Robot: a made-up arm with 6 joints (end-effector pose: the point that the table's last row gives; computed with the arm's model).
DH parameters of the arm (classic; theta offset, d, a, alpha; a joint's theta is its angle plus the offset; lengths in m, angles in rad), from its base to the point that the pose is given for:
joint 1: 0 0.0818 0 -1.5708
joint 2: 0.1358 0 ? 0
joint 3: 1.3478 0 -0.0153 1.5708
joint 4: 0 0.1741 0 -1.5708
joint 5: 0 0 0.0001 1.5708
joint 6: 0 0.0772 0 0
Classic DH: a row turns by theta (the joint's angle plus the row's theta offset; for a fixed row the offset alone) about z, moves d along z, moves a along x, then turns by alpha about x.
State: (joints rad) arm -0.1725 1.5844 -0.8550 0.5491 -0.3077 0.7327
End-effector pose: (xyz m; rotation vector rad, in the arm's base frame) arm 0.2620 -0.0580 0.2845 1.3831 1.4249 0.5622
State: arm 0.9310 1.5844 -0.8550 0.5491 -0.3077 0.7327
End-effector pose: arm 0.1698 0.2078 0.2845 0.4724 2.1246 1.2337
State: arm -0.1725 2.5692 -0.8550 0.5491 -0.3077 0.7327
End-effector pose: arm 0.3103 -0.0664 -0.0294 1.9105 2.1570 -0.0400
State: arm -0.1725 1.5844 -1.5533 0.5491 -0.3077 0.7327
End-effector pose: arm 0.2875 -0.0624 0.4537 0.9555 0.8803 0.8386
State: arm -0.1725 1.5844 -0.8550 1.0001 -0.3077 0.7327
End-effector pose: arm 0.2564 -0.0646 0.2786 1.7899 1.0975 0.6962
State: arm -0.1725 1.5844 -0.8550 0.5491 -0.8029 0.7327
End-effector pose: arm 0.2596 -0.0746 0.3184 1.1498 0.9861 0.4879
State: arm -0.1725 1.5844 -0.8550 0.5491 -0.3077 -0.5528
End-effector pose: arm 0.2620 -0.0580 0.2845 0.2490 1.9380 -0.2850
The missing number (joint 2, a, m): -0.3265
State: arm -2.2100 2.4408 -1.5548 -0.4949 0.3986 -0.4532
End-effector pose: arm -0.2732 -0.3437 0.0731 -1.7941 -2.2772 0.6156
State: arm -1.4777 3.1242 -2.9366 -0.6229 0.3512 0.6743
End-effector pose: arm 0.0374 -0.5679 0.0122 1.5923 1.4067 -1.0783
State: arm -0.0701 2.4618 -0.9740 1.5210 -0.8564 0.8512
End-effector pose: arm 0.3305 -0.0815 0.0324 2.1633 0.6946 -0.1982
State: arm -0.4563 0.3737 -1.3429 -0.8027 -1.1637 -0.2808
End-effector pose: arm -0.1934 0.1517 0.4511 -0.6969 -0.5903 -1.2331
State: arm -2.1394 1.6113 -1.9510 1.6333 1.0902 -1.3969
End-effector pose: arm -0.0716 -0.2391 0.5079 0.5474 1.2838 -0.9909
